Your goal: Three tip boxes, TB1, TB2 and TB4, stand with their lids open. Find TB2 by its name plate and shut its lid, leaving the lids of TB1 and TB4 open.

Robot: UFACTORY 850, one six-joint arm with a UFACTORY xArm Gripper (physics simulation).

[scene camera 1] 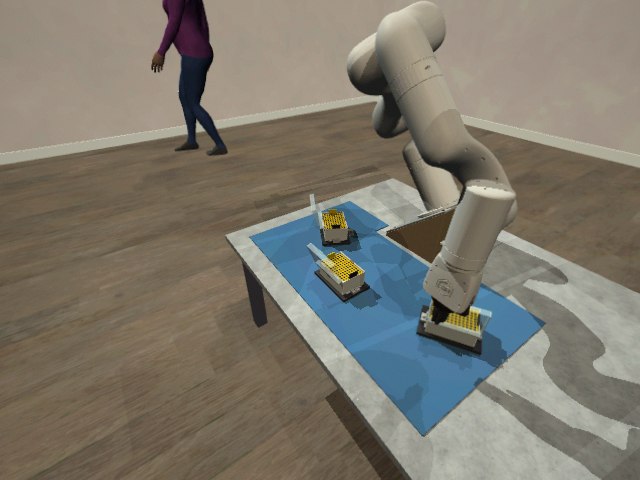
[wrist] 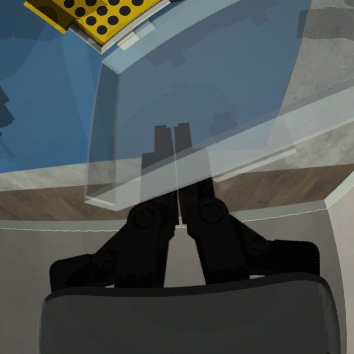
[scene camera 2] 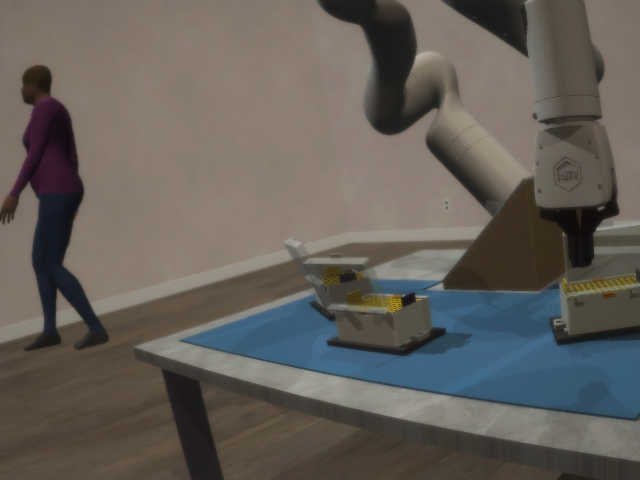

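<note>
Three white tip boxes with yellow racks have clear lids standing open. The nearest box is at the mat's right; its rack corner shows top left in the wrist view. Its lid is raised. My gripper is shut and empty, low over this box; in the wrist view its fingers show through the clear lid. Contact is unclear. The middle box has its lid up, as does the far box with its lid. No name plate is readable.
The boxes stand on a blue mat on a grey table. A brown wedge-shaped base stands behind the mat. A person is on the floor beyond the table.
</note>
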